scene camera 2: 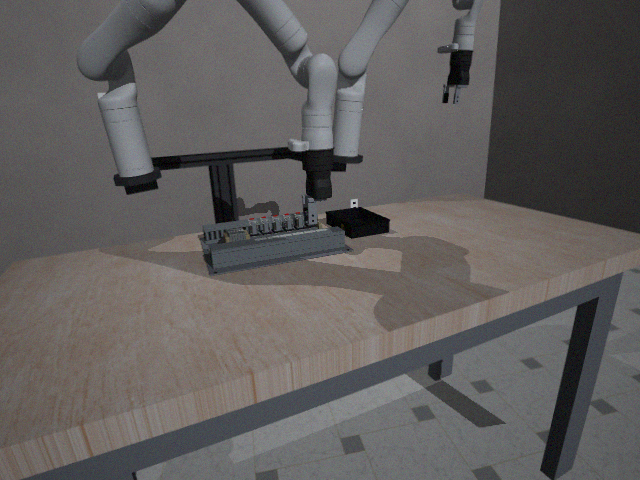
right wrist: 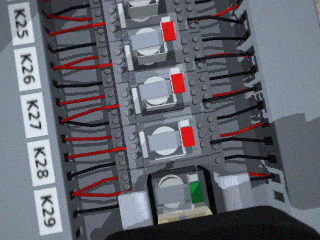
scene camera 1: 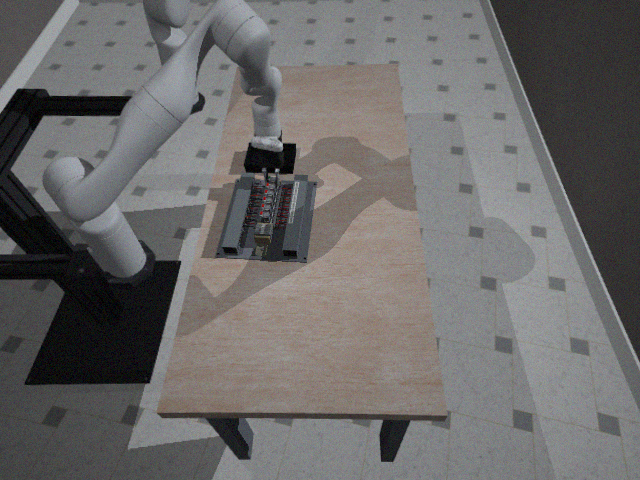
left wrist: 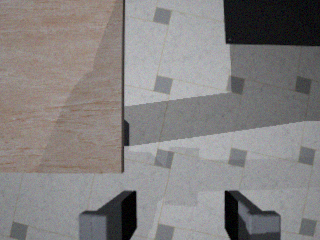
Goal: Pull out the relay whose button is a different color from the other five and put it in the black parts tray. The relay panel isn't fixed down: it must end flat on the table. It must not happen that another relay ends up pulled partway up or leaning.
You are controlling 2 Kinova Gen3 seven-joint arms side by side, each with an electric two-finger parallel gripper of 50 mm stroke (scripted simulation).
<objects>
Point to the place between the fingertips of the right gripper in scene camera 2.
At 310, 222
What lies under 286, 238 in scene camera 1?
A grey relay panel.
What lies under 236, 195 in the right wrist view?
The right gripper.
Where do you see a green-button relay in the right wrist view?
178, 192
</objects>
